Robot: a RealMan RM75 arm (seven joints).
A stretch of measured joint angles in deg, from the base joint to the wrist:
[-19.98 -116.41 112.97 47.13 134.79 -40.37 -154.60]
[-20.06 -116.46 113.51 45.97 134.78 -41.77 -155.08]
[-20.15 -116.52 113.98 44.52 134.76 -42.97 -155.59]
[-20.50 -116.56 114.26 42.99 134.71 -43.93 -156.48]
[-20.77 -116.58 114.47 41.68 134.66 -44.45 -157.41]
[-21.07 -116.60 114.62 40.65 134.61 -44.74 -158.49]
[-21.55 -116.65 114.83 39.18 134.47 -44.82 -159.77]
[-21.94 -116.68 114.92 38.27 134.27 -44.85 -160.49]
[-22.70 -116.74 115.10 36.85 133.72 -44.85 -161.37]
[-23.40 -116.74 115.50 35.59 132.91 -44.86 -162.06]
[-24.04 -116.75 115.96 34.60 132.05 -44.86 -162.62]
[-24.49 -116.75 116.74 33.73 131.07 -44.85 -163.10]
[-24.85 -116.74 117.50 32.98 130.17 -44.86 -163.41]
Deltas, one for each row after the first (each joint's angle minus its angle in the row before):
[-0.08 -0.05 0.54 -1.16 -0.01 -1.40 -0.48]
[-0.09 -0.06 0.47 -1.45 -0.02 -1.20 -0.51]
[-0.35 -0.04 0.28 -1.53 -0.05 -0.96 -0.89]
[-0.27 -0.02 0.21 -1.31 -0.05 -0.52 -0.93]
[-0.30 -0.02 0.15 -1.03 -0.05 -0.29 -1.08]
[-0.48 -0.05 0.21 -1.47 -0.14 -0.08 -1.28]
[-0.39 -0.03 0.09 -0.91 -0.20 -0.03 -0.72]
[-0.76 -0.06 0.18 -1.42 -0.55 0.00 -0.88]
[-0.70 0.00 0.40 -1.26 -0.81 -0.01 -0.69]
[-0.64 -0.01 0.46 -0.99 -0.86 0.00 -0.56]
[-0.45 0.00 0.78 -0.87 -0.98 0.01 -0.48]
[-0.36 0.01 0.76 -0.75 -0.90 -0.01 -0.31]

